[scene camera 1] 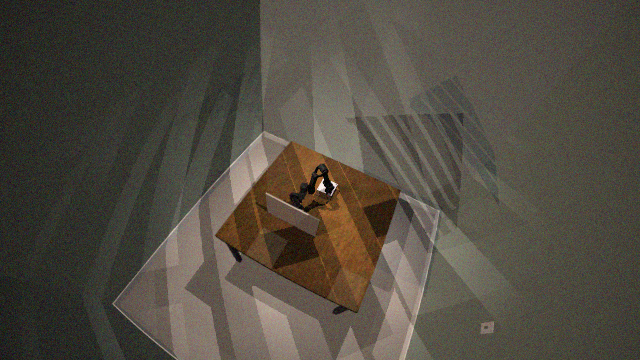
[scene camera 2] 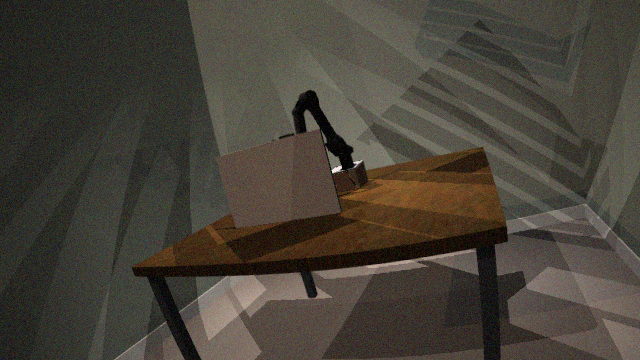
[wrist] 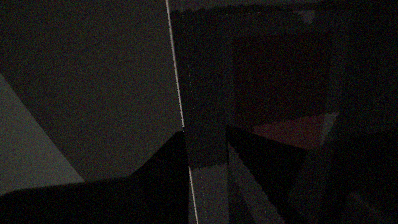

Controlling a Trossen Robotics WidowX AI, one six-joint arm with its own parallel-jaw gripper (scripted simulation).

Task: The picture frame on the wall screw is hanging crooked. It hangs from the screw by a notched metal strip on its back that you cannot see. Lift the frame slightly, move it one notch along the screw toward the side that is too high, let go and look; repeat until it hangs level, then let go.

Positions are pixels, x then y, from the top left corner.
Labels:
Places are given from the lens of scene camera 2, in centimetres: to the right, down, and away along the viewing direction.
wall panel (scene camera 2: pixel 290 179): -11, 0, 144

